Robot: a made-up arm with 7 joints.
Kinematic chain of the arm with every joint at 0, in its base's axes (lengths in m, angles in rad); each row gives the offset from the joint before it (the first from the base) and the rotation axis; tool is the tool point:
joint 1: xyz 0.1 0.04 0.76 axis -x
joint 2: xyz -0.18 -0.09 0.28 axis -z
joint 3: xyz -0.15 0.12 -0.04 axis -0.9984 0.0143 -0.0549
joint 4: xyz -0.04 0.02 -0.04 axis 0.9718 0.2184 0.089
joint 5: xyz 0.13 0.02 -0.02 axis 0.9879 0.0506 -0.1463
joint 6: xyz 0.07 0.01 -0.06 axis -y
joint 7: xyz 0.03 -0.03 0 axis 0.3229 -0.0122 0.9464
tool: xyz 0 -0.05 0.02
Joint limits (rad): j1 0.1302..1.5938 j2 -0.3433..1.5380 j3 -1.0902..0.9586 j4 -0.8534..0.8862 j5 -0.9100..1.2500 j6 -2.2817..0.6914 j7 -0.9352..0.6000
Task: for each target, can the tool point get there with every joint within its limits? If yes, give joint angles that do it. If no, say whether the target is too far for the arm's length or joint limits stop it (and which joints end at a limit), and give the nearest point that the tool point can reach.
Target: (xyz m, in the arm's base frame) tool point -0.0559 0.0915 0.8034
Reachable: yes | joints 1.2036 0.0469 0.7268 0.5602 0.7092 -0.2088 0.0566
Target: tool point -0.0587 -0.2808 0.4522
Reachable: no: joint limits stop it (at a limit: joint 1, joint 4, joint 7) | nearest point -0.0679 0.0673 0.6202 | short by 0.387 m
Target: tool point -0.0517 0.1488 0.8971
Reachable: yes | joints 0.2630 -0.0796 -0.7628 -0.1481 -0.1931 -0.9228 -0.5071
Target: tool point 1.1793 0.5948 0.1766
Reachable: no: too far | nearest point 0.2347 0.3442 0.6779 | short by 1.098 m
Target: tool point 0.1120 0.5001 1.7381
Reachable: no: too far | nearest point 0.0411 0.2650 1.1350 | short by 0.651 m
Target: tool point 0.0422 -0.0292 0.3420
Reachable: no: joint limits stop it (at a limit: joint 1, joint 4, joint 7) | nearest point -0.0070 0.1354 0.5435 | short by 0.265 m
